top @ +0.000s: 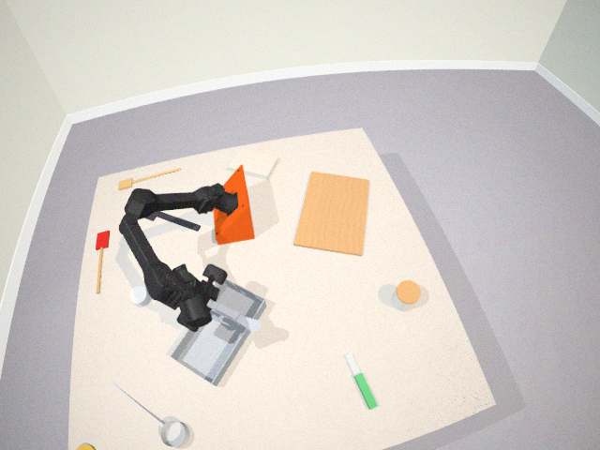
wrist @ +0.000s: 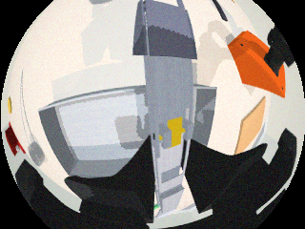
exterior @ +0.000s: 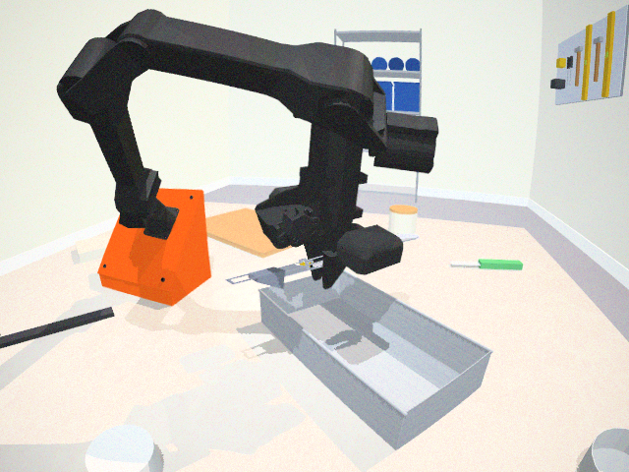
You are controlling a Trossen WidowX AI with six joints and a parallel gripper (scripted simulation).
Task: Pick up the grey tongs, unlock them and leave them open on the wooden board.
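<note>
My gripper tip is 10 mm past the yellow lock piece, 20 mm to the left of it and 40 mm below it. From my gripper tip the other things lie so: white cup 100 mm behind, 280 mm to the right, 80 mm below; grey roasting tin 60 mm ahead, 70 mm below; green-handled tool 260 mm ahead, 390 mm to the left, 90 mm below.
</note>
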